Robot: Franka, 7 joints.
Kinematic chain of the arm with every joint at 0, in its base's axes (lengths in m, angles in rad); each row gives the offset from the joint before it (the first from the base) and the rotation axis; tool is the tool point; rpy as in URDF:
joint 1: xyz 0 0 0.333 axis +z
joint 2: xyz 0 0 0 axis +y
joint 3: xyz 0 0 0.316 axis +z
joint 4: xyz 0.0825 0 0 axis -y
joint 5: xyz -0.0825 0 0.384 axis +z
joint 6: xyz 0 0 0 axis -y
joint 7: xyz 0.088 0 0 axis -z
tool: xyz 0 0 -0.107 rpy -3.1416 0 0
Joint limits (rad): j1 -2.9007..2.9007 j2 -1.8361..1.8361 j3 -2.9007..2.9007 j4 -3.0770..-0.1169 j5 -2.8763..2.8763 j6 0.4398..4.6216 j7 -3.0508..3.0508
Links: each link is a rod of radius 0.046 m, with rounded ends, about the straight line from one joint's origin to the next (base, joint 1, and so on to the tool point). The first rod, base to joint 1, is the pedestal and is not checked.
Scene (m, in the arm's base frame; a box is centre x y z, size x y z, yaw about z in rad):
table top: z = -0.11
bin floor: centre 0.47 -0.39 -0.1 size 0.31 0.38 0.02 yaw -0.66
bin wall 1: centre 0.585 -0.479 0 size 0.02 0.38 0.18 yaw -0.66
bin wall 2: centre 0.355 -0.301 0 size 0.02 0.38 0.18 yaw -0.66
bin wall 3: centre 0.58 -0.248 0 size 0.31 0.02 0.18 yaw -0.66
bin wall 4: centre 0.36 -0.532 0 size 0.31 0.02 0.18 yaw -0.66
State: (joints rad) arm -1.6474 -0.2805 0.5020 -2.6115 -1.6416 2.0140 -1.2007
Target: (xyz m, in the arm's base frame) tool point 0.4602 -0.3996 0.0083
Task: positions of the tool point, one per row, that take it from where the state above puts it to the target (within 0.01 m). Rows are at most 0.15 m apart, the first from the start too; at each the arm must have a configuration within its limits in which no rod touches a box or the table.
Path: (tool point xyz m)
1: 0.1936 -0.4444 0.3232
2: 0.2713 -0.4636 0.2657
3: 0.3455 -0.4637 0.1929
4: 0.4107 -0.4426 0.1062
5: 0.4602 -0.3996 0.0083

